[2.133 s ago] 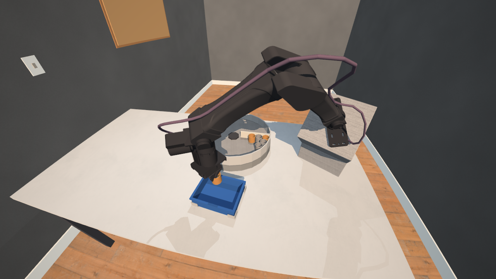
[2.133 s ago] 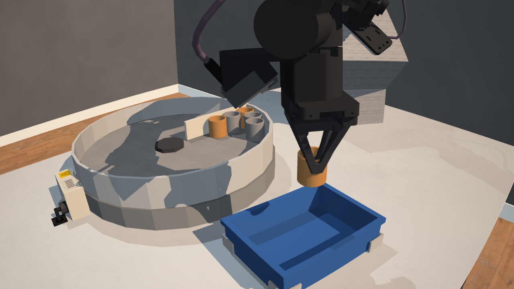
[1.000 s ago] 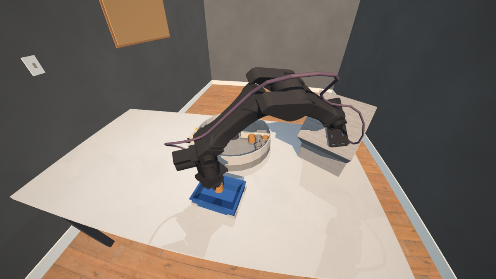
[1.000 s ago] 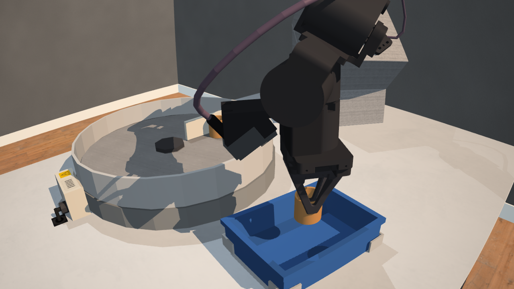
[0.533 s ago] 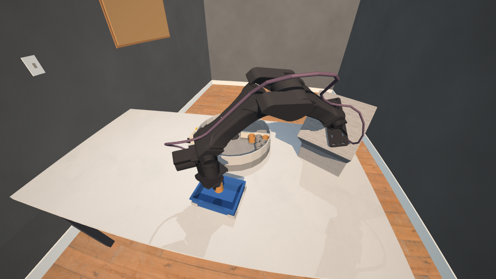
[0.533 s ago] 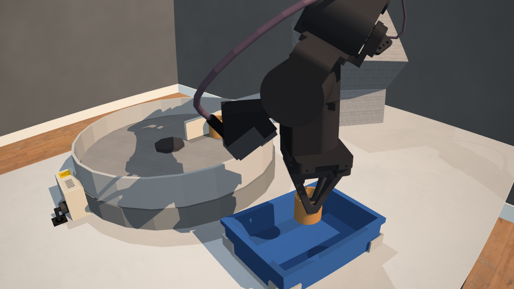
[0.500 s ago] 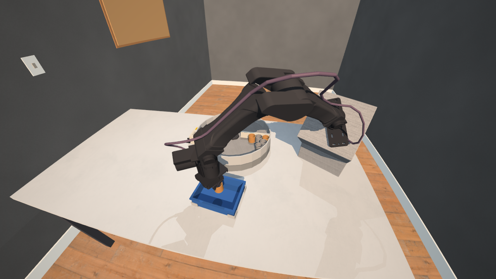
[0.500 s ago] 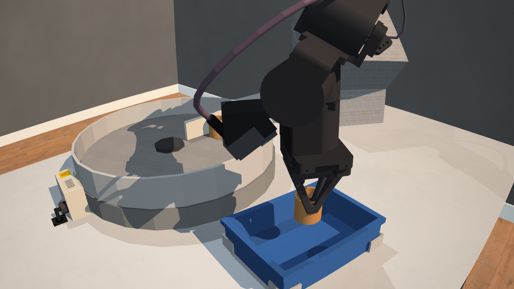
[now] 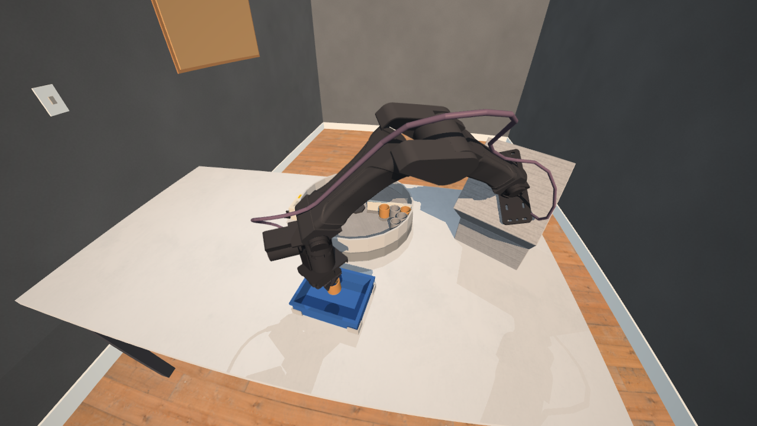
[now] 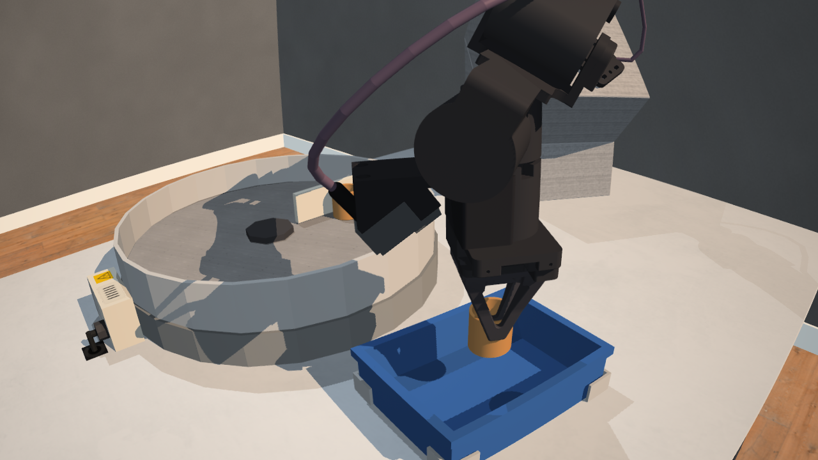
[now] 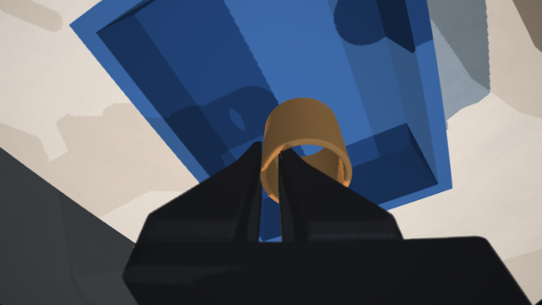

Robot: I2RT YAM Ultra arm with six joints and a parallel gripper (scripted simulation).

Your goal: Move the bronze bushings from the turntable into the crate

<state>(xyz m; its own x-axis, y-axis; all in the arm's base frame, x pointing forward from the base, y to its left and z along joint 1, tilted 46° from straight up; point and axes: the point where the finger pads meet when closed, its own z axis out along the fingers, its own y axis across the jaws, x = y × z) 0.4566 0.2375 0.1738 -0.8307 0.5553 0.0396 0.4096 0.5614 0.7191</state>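
The blue crate is 6 cm below my hand, 2 cm to the right of it and 1 cm behind it. Also, from my hand: round turntable: 36 cm to the right, 6 cm ahead, 3 cm below.
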